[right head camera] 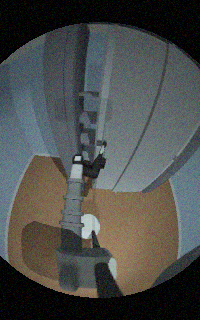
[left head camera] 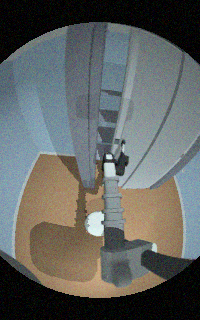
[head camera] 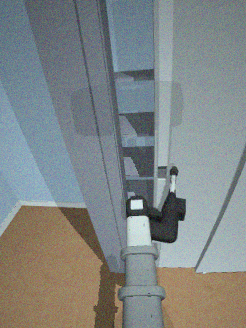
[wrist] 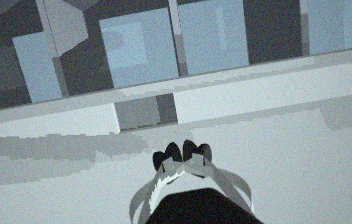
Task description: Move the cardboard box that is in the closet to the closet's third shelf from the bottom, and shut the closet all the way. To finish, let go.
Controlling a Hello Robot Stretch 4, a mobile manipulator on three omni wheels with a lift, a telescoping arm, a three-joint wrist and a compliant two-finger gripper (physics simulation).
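Pixels of known places: gripper, fingertip midpoint: (right head camera: 104, 142) (left head camera: 122, 141) (head camera: 174, 170) (wrist: 181, 153); robot's base, link origin: (right head camera: 86, 225) (left head camera: 97, 222).
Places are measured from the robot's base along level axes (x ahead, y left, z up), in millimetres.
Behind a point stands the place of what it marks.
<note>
The closet has a tall grey-purple panel (head camera: 100, 175) @[x 654, y 149, z 1081 mm] (left head camera: 80, 60) @[x 656, y 172, z 1664 mm] (right head camera: 60, 60) @[x 654, y 143, z 1695 mm] on the left and a pale door panel (head camera: 205, 100) @[x 684, y -269, z 1362 mm] (left head camera: 150, 100) @[x 682, y -301, z 1468 mm] (right head camera: 127, 100) @[x 684, y -281, z 1442 mm] (wrist: 280, 165) @[x 687, y -229, z 1206 mm] on the right. A narrow opening stands between them. Inside, several shelves show, one shelf edge (wrist: 180, 62) @[x 967, y -94, z 1101 mm] near the middle of the wrist view. A recessed grey handle (wrist: 140, 113) @[x 706, y -128, z 1030 mm] sits in the pale edge strip. My gripper (head camera: 173, 171) @[x 662, y -172, z 1076 mm] (left head camera: 123, 144) @[x 662, y -172, z 1076 mm] (right head camera: 103, 143) @[x 662, y -172, z 1076 mm] (wrist: 181, 153) @[x 662, y -172, z 1076 mm] is shut with no object seen between its tips, in front of the pale panel, close to the handle. The cardboard box cannot be made out in any view.
My arm (head camera: 141, 270) @[x 221, y -3, z 1194 mm] (left head camera: 113, 200) @[x 163, y -3, z 1197 mm] (right head camera: 73, 205) @[x 152, y -10, z 1197 mm] reaches toward the opening. Blue walls (head camera: 20, 150) @[x 1471, y 1153, z 819 mm] stand at the left, with a white skirting strip. A round white disc (left head camera: 95, 223) @[x 0, y 41, z 187 mm] (right head camera: 90, 226) @[x -6, y -68, z 187 mm] lies low beside the arm, over the brown floor (head camera: 45, 260) @[x 758, y 922, z -28 mm].
</note>
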